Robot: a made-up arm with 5 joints.
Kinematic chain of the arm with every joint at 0, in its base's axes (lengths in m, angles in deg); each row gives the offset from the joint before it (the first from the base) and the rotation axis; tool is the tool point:
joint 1: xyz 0 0 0.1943 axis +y
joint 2: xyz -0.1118 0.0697 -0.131 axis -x
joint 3: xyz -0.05 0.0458 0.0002 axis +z
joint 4: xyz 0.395 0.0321 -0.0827 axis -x
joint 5: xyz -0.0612 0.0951 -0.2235 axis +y
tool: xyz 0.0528 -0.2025 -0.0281
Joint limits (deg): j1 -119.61..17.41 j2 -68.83..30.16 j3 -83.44..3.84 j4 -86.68..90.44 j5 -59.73..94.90
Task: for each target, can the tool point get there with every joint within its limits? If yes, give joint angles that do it. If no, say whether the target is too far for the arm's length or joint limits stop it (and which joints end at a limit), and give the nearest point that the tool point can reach.
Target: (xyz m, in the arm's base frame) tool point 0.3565 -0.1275 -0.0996
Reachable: yes | joints -34.36 6.42 -12.67 13.43 67.05
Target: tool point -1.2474 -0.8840 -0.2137
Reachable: no: too far | nearest point -0.4398 -0.2681 -0.0395 | short by 1.030 m
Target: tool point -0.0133 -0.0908 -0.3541
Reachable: yes | joints -16.03 -30.47 -56.52 33.72 77.13
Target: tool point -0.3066 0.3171 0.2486
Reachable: no: joint limits stop it (at a limit: joint 1, joint 2, joint 3, joint 4) | nearest point -0.2105 0.3960 0.2779 | short by 0.128 m
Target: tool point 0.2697 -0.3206 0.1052
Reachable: yes | joints -109.30 15.08 -53.42 47.46 82.45
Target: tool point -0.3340 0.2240 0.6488
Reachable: no: joint limits stop it (at a limit: joint 1, joint 2, joint 4) | nearest point -0.1062 0.3216 0.4769 | short by 0.302 m
